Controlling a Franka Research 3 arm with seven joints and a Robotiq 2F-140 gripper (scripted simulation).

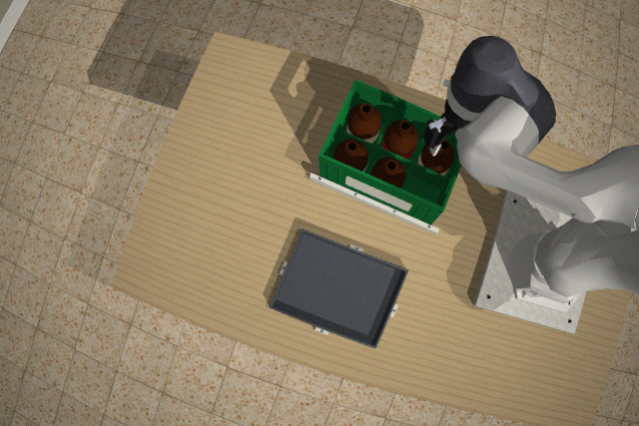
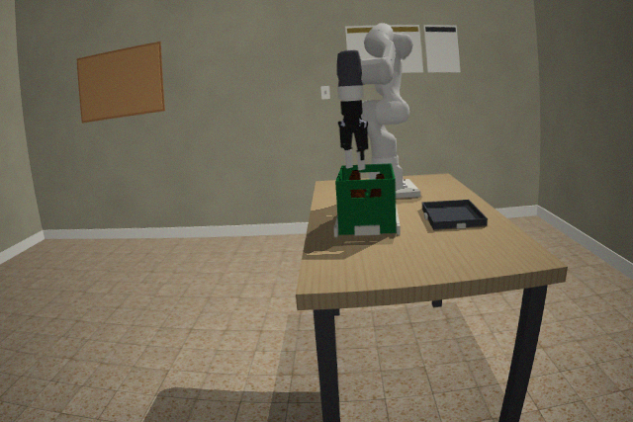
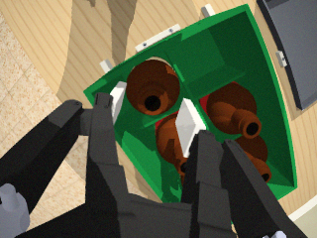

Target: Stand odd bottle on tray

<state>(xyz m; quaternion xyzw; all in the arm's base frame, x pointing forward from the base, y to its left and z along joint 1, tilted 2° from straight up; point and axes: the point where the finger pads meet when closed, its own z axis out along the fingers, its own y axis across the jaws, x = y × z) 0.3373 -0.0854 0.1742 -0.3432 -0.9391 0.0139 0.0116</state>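
Right now the green crate is 9 cm ahead of my hand, 5 cm to the left of it and 12 cm below it. The rest, counted from my hand: glass bottle: 8 cm ahead, 9 cm to the left, 11 cm below; dark grey tray: 5 cm ahead, 35 cm to the left, 19 cm below.
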